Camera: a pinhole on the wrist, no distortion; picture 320 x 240 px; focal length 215.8 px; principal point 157.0 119.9 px. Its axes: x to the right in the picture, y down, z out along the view. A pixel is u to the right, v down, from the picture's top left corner.
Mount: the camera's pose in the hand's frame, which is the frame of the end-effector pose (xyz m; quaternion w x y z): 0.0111 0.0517 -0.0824 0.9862 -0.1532 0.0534 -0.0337
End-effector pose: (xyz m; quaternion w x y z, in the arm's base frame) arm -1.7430 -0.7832 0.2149 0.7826 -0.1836 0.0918 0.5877
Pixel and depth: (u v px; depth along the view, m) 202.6 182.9 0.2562
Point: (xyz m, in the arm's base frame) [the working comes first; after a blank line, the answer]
In the camera's frame: 0.0541 0.0748 0.2562

-1.9096 -0.5968 0.2658
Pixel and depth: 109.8 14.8 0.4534
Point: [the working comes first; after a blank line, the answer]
In the camera's frame: -0.0992 -0.2208 0.4534

-1.7730 -0.6598 0.6224
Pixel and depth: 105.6 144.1 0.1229
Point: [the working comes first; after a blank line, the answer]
In the camera's frame: -0.0293 0.0138 0.1229

-1.8453 -0.7479 0.2272
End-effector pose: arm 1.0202 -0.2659 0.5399 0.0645 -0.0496 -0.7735 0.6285
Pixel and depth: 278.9 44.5 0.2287
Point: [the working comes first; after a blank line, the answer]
In the camera's frame: 0.1292 -0.0799 0.2287

0.8368 -0.3750 0.4838
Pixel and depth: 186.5 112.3 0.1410
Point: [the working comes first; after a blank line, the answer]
In the camera's frame: 0.0193 -0.0050 0.1410

0.9659 -0.2898 0.4458
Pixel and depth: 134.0 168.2 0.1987
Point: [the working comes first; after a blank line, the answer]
In the camera's frame: -0.0212 0.0445 0.1987

0.9891 -0.3227 0.3697
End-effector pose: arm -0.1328 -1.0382 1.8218 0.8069 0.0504 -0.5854 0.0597
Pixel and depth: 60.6 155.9 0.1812
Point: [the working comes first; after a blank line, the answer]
In the camera's frame: -0.0809 0.0302 0.1812

-0.2515 -0.9137 1.8061
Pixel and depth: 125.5 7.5 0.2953
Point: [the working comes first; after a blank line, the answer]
In the camera's frame: -0.0431 -0.1538 0.2953

-0.3672 -1.0787 1.8937
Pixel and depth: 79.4 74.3 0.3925
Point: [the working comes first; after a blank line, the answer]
In the camera's frame: -0.1411 -0.0829 0.3925

-0.4837 -0.9906 1.8412
